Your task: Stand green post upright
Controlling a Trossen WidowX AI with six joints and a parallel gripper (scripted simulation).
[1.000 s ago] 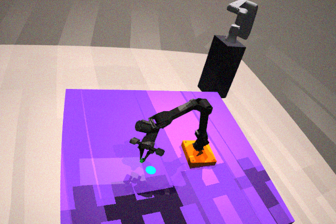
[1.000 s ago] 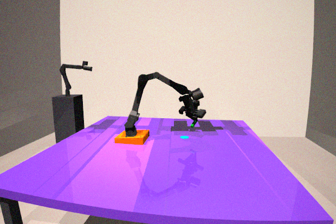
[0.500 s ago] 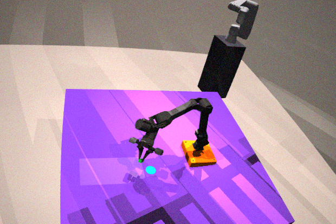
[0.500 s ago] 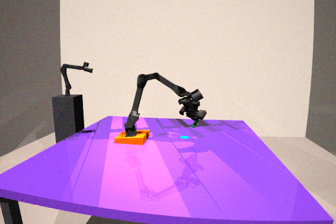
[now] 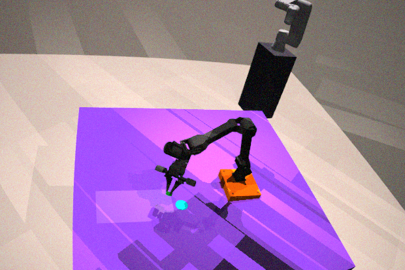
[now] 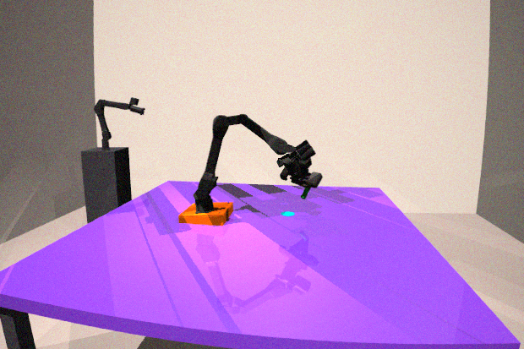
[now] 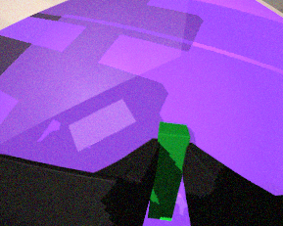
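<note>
Right now the cyan circle is 9 cm behind my gripper tip and 12 cm below it. The rest, counted from my gripper tip: green post 1 cm behind, 1 cm to the right, 2 cm below.
</note>
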